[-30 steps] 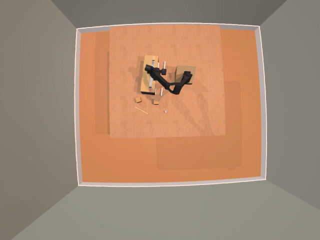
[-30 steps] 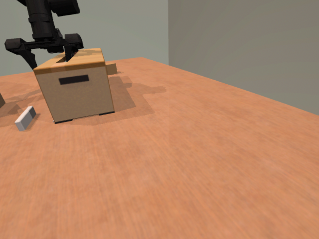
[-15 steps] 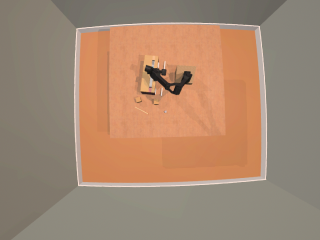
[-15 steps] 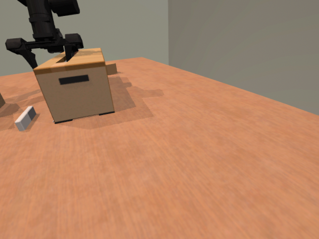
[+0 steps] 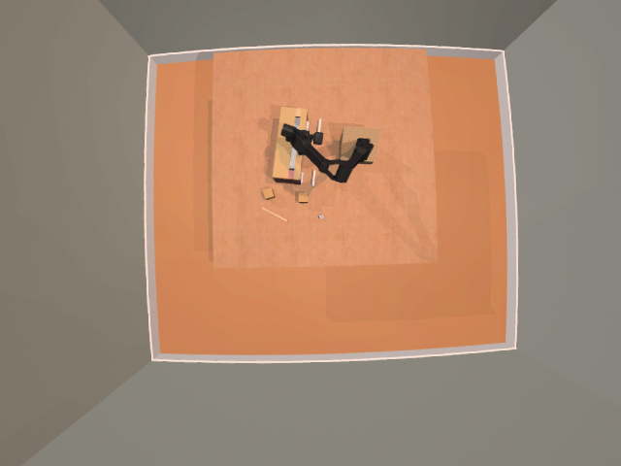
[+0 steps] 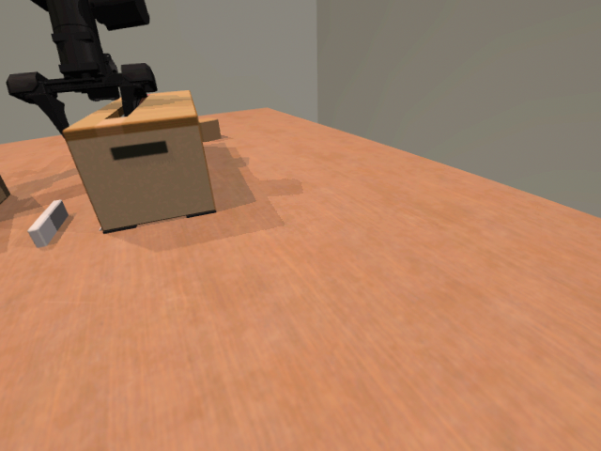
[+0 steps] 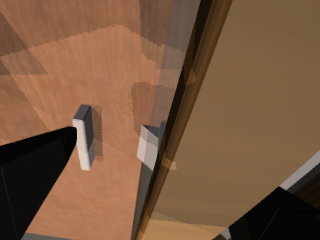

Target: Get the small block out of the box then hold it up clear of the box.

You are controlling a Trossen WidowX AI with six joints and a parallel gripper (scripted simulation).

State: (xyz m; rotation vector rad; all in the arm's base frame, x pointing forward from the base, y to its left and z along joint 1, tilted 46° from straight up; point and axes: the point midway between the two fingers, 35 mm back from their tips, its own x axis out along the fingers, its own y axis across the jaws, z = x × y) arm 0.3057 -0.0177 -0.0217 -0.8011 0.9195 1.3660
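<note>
Now: gripper tip 60 mm short of the teal block and 20 mm to the left of it. Also, from my gripper tip: thin stick (160 mm ahead, 410 mm to the left, 80 mm below); tiny grey cube (100 mm behind, 420 mm to the left, 80 mm below); tan box (40 mm ahead, 50 mm to the left, 20 mm below).
</note>
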